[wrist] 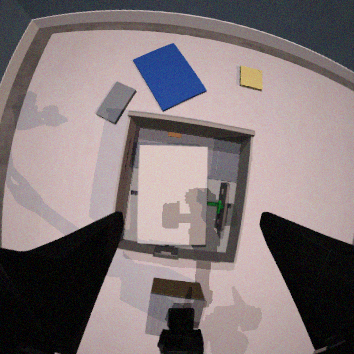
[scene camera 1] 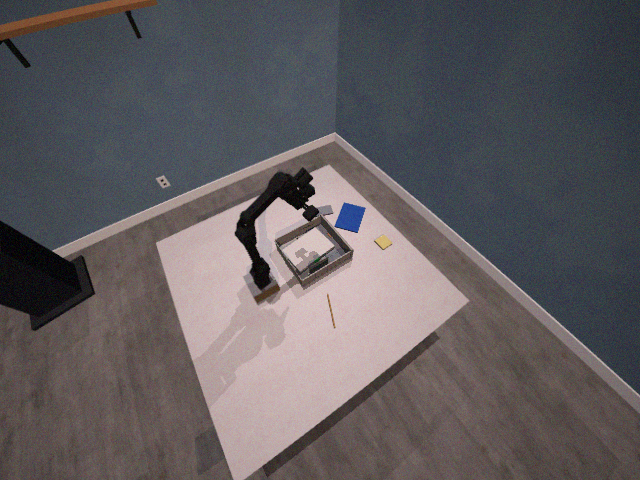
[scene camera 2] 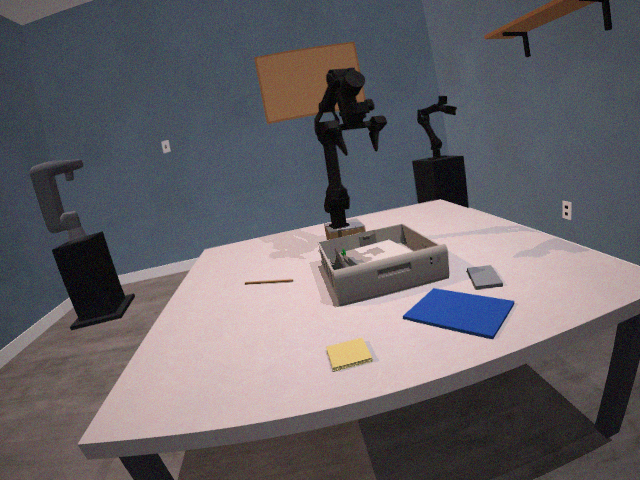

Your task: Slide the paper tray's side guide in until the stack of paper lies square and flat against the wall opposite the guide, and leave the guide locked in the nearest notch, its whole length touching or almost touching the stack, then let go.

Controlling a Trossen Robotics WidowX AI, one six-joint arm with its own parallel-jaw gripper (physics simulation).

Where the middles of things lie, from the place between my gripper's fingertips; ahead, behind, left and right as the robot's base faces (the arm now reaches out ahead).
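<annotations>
With the white paper stack [scene camera 1: 302, 253], my gripper is 320 mm above it, 10 mm to the right of it and 10 mm past it. Going by their middles, of the things named here the white paper stack is the nearest to my gripper. There is also a blue book [scene camera 2: 482, 316], which is 350 mm below my hand, 360 mm ahead of it and 30 mm to the left of it. The small grey block [wrist: 112, 106] is well below my hand, well ahead of it and a good way to the left of it.
</annotations>
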